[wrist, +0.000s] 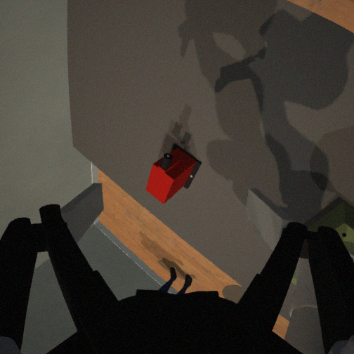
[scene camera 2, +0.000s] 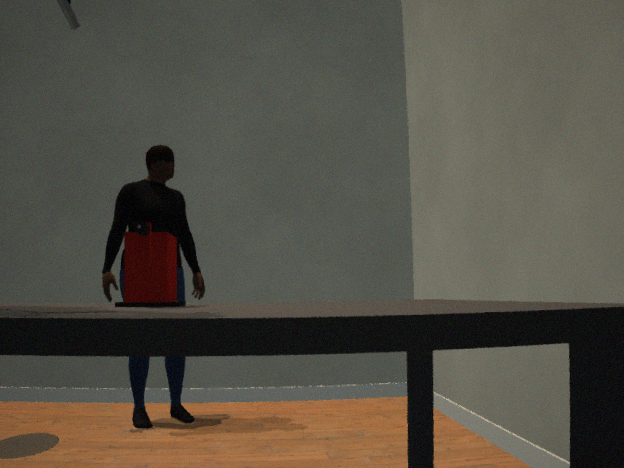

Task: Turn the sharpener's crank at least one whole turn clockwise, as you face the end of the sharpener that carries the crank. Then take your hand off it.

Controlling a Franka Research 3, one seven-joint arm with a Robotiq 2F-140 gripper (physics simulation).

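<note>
The red sharpener (scene camera 2: 157,269) (wrist: 163,184) stands upright on its thin black base (scene camera 2: 120,304) (wrist: 192,177) on the table. A black round knob (scene camera 2: 143,229) (wrist: 167,159) shows at its top; it looks like the handle of the crank. The arm of the crank is hard to make out. My gripper (wrist: 175,199) is wide open and empty, with its fingers apart on either side of the sharpener in the wrist view and well above it. In scene camera 2, part of what looks like one finger shows at the top left edge, high above the sharpener.
The table (scene camera 2: 327,309) (wrist: 115,100) has a dark front edge and legs. A person (scene camera 2: 153,201) stands behind it. A green object (wrist: 345,222) shows at the right edge of the wrist view, partly behind my right finger. Shadows of the arm fall on the tabletop.
</note>
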